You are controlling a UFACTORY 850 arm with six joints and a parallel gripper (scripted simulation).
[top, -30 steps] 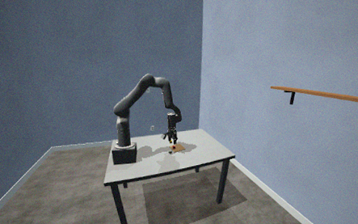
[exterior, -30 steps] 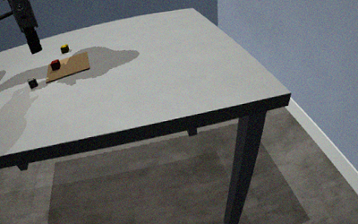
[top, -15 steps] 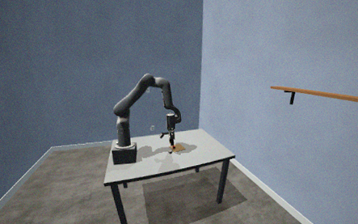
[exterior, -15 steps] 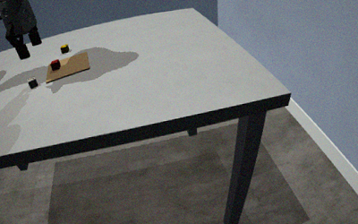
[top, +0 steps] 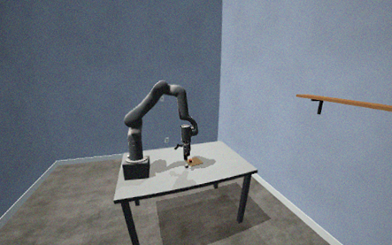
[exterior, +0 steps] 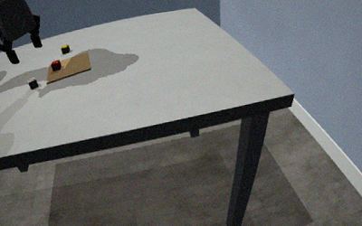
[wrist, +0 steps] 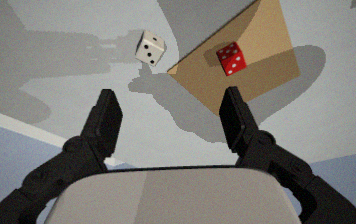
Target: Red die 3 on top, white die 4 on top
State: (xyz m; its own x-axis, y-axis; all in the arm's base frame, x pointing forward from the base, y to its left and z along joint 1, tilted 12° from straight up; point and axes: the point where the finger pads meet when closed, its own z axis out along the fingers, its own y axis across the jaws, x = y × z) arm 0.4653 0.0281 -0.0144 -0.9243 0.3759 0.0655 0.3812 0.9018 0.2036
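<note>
Right now my hand is 1 cm past the white die, 2 cm to the left of it and 9 cm above it. Round my hand: tan mat (8 cm ahead, 7 cm to the left, 10 cm below); red die (4 cm ahead, 6 cm to the left, 9 cm below); yellow die (2 cm ahead, 21 cm to the left, 9 cm below).
</note>
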